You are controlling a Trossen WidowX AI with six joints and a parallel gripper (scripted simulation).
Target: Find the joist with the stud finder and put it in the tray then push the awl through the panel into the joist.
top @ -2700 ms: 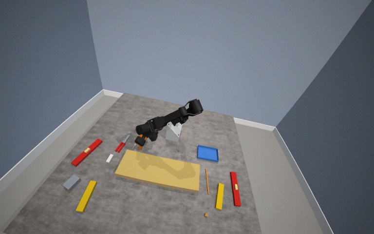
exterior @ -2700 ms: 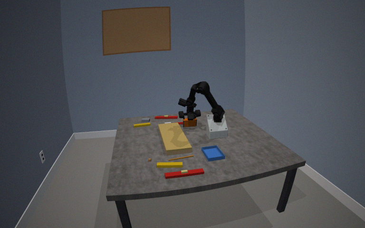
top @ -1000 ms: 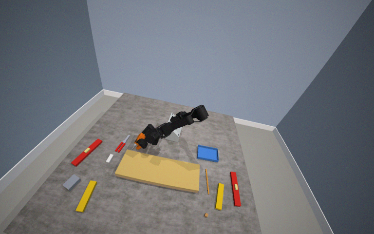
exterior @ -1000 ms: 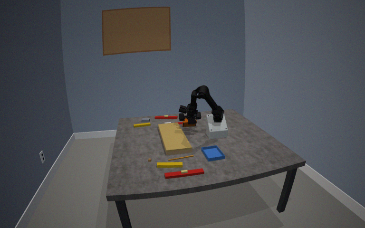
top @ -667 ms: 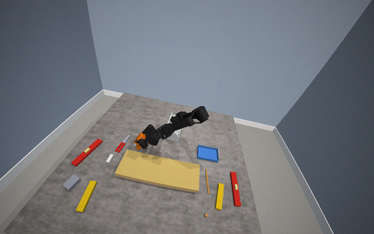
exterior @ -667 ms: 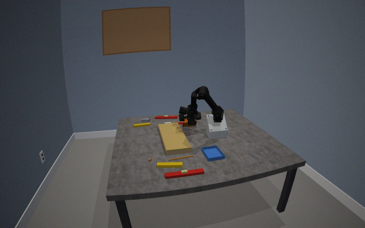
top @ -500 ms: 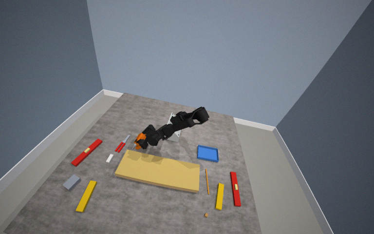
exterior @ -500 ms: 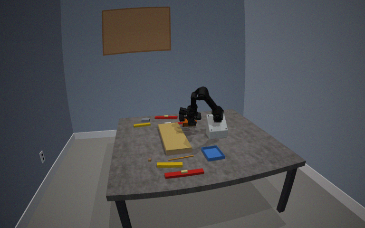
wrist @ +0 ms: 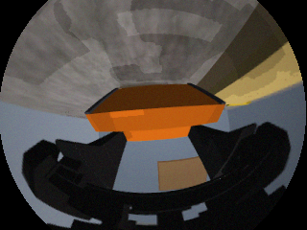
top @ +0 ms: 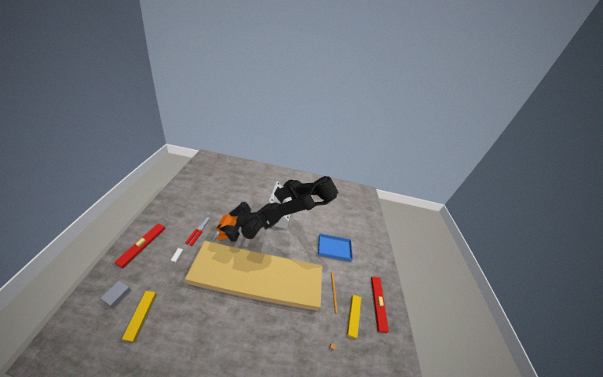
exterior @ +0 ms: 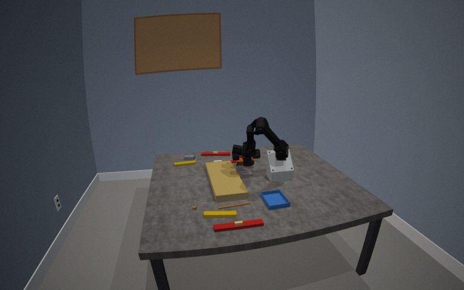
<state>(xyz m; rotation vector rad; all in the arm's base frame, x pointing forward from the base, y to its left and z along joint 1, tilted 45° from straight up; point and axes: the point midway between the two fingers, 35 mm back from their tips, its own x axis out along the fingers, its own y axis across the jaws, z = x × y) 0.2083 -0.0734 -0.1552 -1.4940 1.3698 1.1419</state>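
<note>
Right now my gripper tip is 70 mm above the wooden-handled tool, 20 mm to the left of it and 10 mm short of it. Also, from my gripper tip: grey block 400 mm ahead, 230 mm to the right, 70 mm below; then white piece 180 mm ahead, 120 mm to the right, 70 mm below; then orange stud finder 10 mm below, 10 mm ahead.
</note>
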